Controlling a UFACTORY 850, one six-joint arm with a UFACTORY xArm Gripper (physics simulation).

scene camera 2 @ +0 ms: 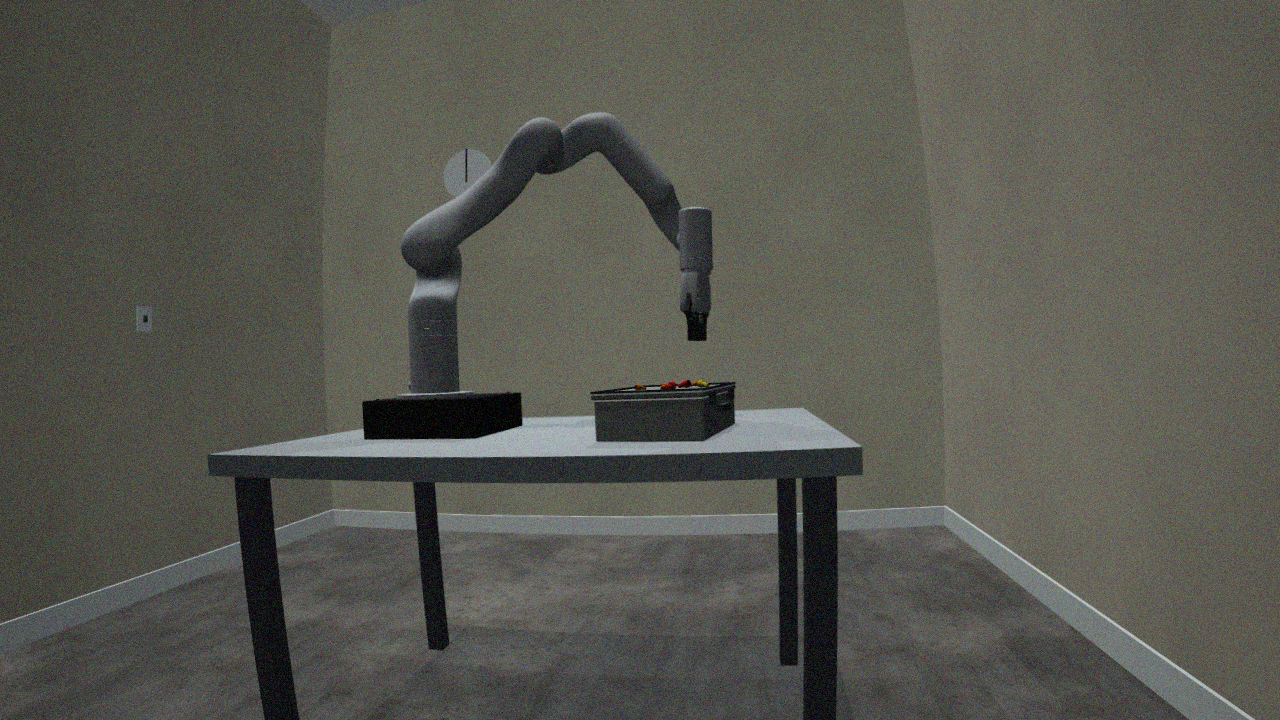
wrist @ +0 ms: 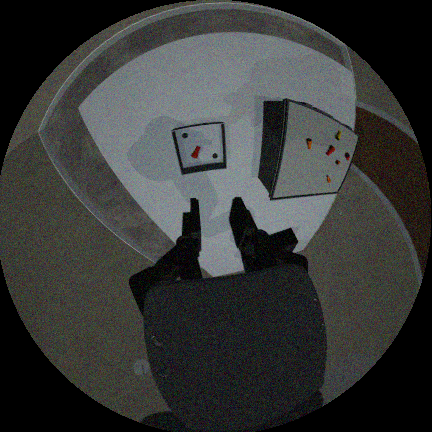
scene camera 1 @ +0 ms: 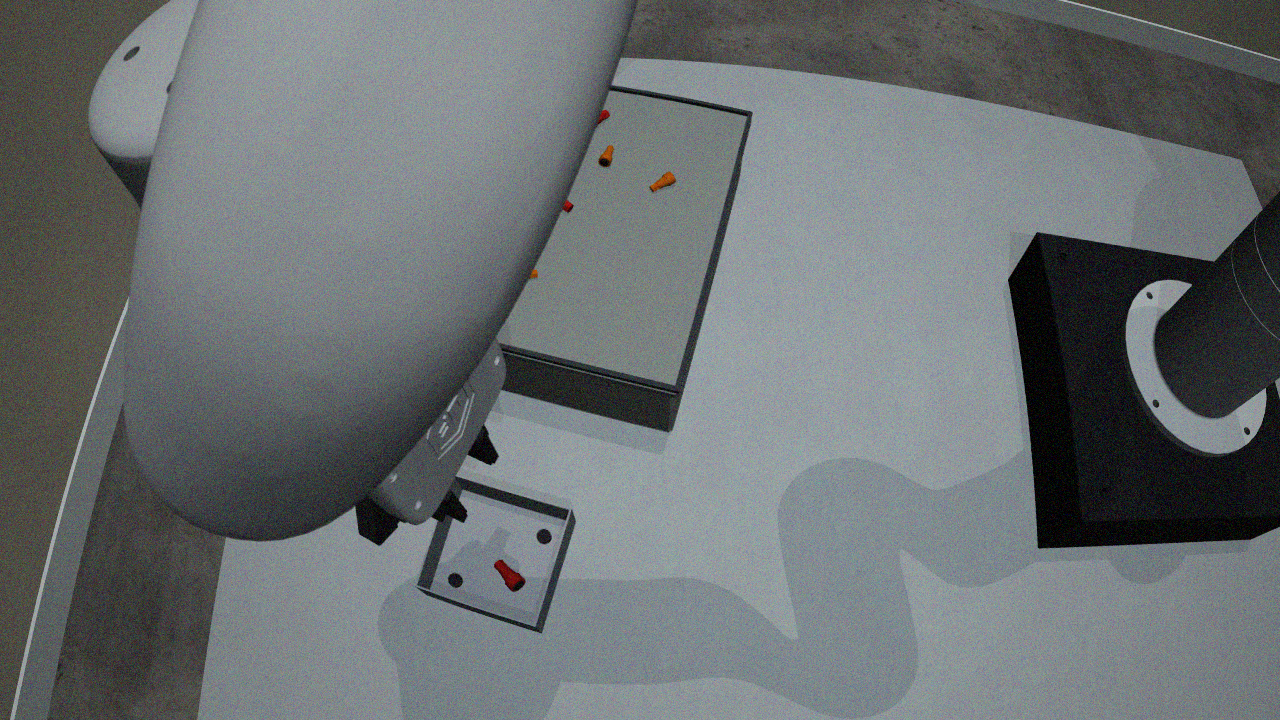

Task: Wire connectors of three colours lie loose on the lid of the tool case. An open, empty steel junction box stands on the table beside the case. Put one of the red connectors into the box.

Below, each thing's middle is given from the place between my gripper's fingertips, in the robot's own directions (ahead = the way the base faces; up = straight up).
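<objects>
You'd find my hand 180 mm above the steel junction box [scene camera 1: 531,536], and it's 10 mm short of the box and 10 mm to the right of it. There's a tool case [scene camera 1: 610,325] as well, and counting from my hand that one's 150 mm below, 10 mm ahead and 290 mm to the right.
</objects>
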